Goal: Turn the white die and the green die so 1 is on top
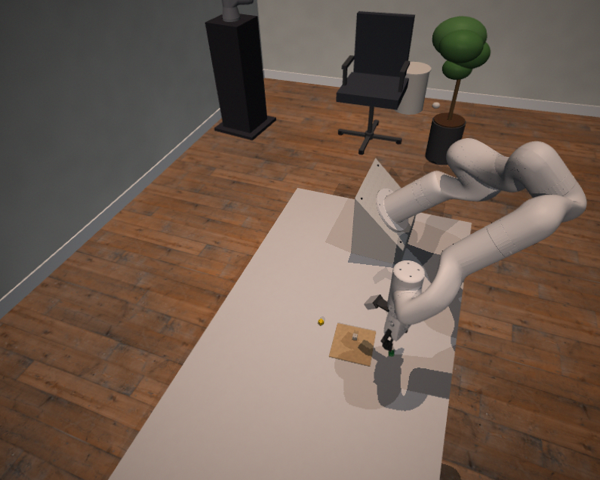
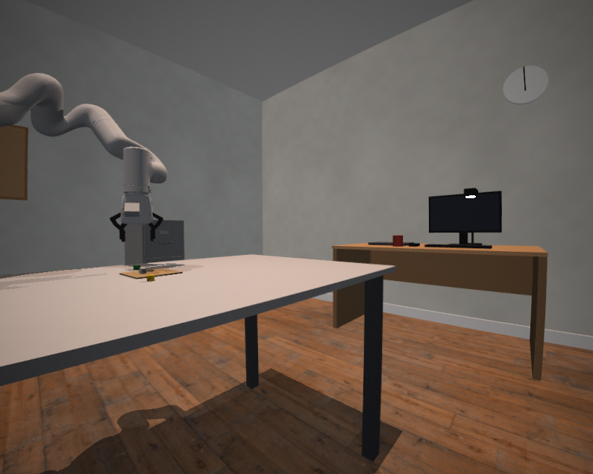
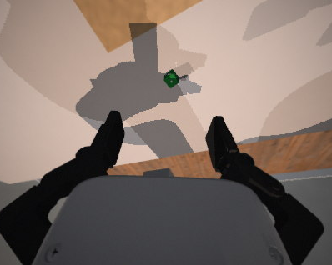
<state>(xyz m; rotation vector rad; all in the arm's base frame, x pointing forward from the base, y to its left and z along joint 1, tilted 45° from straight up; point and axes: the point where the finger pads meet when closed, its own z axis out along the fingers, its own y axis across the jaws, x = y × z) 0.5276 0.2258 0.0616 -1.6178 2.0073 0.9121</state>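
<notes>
Right now my hand is 10 cm above the green die and 1 cm past it. From my hand the other things lie so: mat: 13 cm to the right, 11 cm below, 1 cm ahead; then white die: 14 cm to the right, 10 cm below, 1 cm behind; then yellow die: 27 cm to the right, 10 cm below, 1 cm behind.
</notes>
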